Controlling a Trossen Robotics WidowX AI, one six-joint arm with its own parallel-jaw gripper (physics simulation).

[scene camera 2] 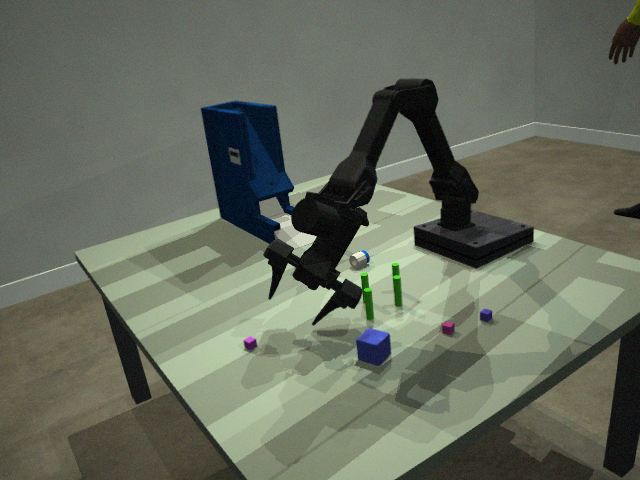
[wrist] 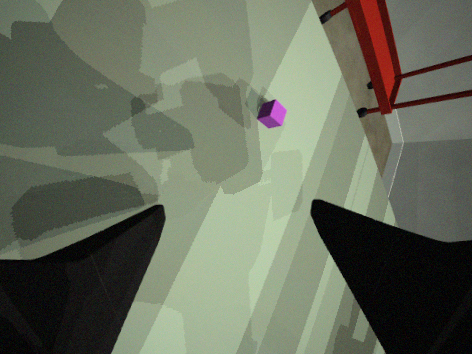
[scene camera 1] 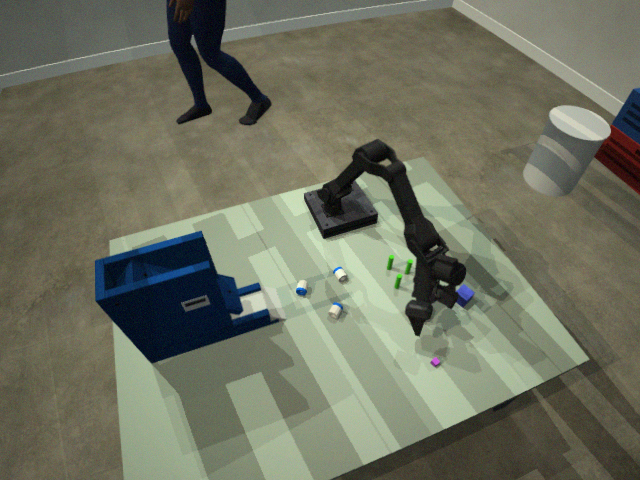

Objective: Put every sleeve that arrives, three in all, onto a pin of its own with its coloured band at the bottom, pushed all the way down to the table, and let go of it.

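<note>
Three white sleeves with blue bands lie on their sides on the table: one (scene camera 1: 301,287) nearest the blue dispenser, one (scene camera 1: 340,274) (scene camera 2: 359,259) nearer the arm base, and one (scene camera 1: 336,310) farther from the base. The other two do not show in scene camera 2, where the arm may hide them. Several thin green pins (scene camera 1: 390,262) (scene camera 2: 368,304) stand upright and bare in a close group; the arm hides part of the group in scene camera 1. My gripper (scene camera 1: 435,319) (scene camera 2: 292,311) (wrist: 238,209) is open and empty, above the table beside the pins, away from the sleeves.
A blue dispenser (scene camera 1: 175,310) (scene camera 2: 227,170) with a chute stands beyond the sleeves. A large blue cube (scene camera 1: 464,295) (scene camera 2: 373,346) is near the pins. A magenta cube (scene camera 1: 435,362) (scene camera 2: 250,343) (wrist: 272,114) lies near the gripper. Small crimson (scene camera 2: 448,327) and blue (scene camera 2: 485,314) cubes lie beyond the pins.
</note>
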